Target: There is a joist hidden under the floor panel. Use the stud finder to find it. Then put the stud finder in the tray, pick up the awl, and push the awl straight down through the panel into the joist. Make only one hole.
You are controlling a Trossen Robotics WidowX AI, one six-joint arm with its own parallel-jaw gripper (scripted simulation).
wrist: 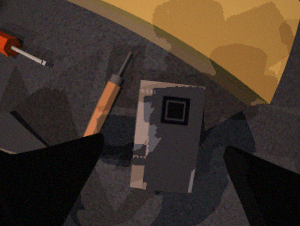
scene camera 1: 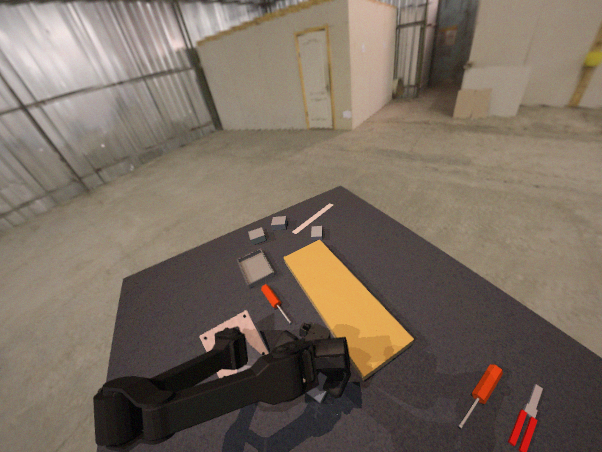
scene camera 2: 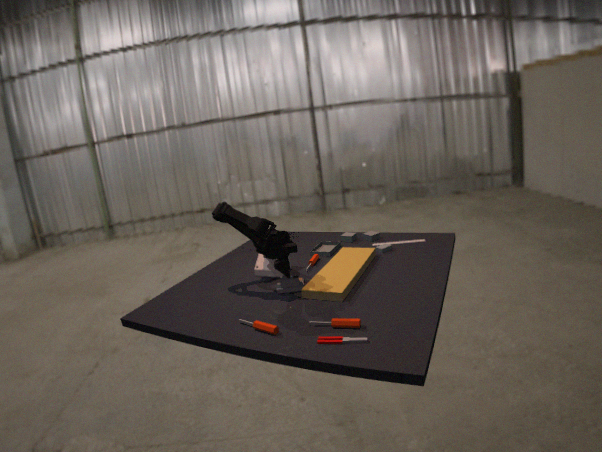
Scene:
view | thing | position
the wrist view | gripper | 165,147
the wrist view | grey stud finder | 165,153
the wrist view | awl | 111,89
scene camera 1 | gripper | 317,364

